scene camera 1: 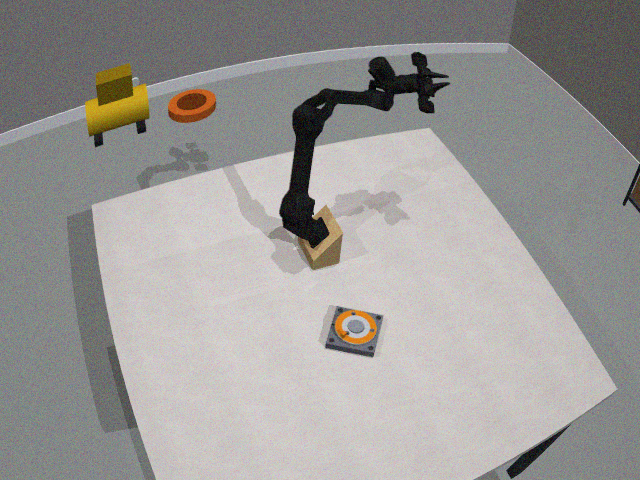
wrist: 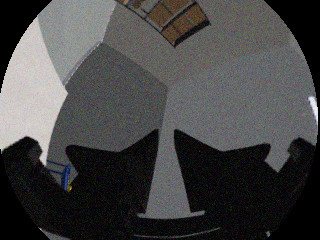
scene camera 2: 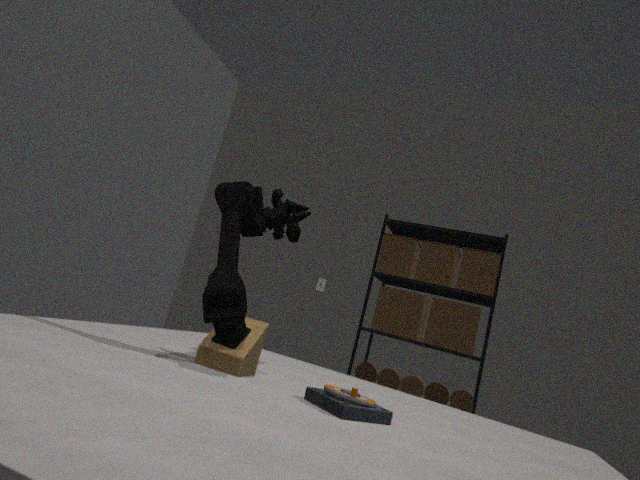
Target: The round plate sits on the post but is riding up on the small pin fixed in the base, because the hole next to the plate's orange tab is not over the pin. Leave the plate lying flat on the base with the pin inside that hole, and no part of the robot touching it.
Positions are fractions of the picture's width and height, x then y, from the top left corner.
Observation:
I see my gripper (scene camera 1: 0.70,0.17) and a square base (scene camera 2: 0.54,0.85).
My gripper also shows in the wrist view (wrist: 0.52,0.56) and in scene camera 2 (scene camera 2: 0.48,0.44). The square base is seen too in scene camera 1 (scene camera 1: 0.52,0.71).

